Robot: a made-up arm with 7 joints. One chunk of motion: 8 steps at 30 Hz.
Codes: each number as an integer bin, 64 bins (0 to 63) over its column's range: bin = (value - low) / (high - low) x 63, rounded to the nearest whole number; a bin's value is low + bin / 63 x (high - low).
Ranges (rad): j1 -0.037..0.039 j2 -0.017..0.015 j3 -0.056..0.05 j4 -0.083..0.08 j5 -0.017..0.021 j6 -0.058..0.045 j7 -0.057..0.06
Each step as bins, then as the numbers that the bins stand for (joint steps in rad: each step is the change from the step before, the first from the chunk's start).
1 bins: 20 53 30 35 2 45 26
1 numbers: -0.01287 0.00992 -0.00552 0.00756 -0.01579 0.01557 -0.00871
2 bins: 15 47 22 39 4 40 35
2 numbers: -0.01890 0.00687 -0.01898 0.01790 -0.01459 0.00740 0.00800
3 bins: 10 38 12 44 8 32 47
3 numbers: -0.02494 0.00230 -0.03581 0.03084 -0.01217 -0.00568 0.03029
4 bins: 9 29 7 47 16 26 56
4 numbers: -0.02614 -0.00227 -0.04422 0.03860 -0.00735 -0.01549 0.04700
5 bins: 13 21 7 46 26 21 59
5 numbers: -0.02132 -0.00633 -0.04422 0.03602 -0.00132 -0.02367 0.05257
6 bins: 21 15 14 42 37 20 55
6 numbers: -0.01167 -0.00938 -0.03244 0.02567 0.00532 -0.02530 0.04514
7 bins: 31 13 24 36 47 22 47
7 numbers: 0.00040 -0.01040 -0.01562 0.01014 0.01135 -0.02203 0.03029
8 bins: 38 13 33 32 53 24 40
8 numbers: 0.00884 -0.01040 -0.00048 -0.00021 0.01497 -0.01876 0.01729
